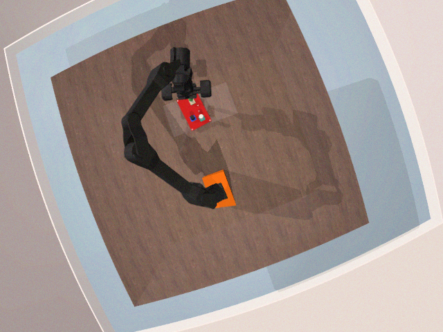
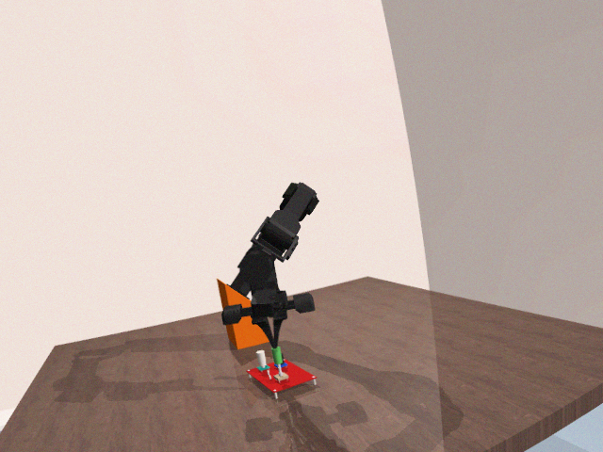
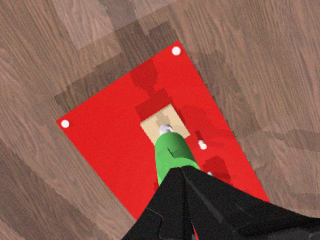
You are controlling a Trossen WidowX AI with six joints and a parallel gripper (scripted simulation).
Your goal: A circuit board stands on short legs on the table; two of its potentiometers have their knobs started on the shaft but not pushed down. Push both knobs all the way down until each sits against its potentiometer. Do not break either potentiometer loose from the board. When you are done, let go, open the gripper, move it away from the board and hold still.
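Right now my gripper tip is 2 cm above the green knob. From my gripper tip the other things lie so: cream knob: 9 cm behind, 5 cm below, 1 cm to the right.
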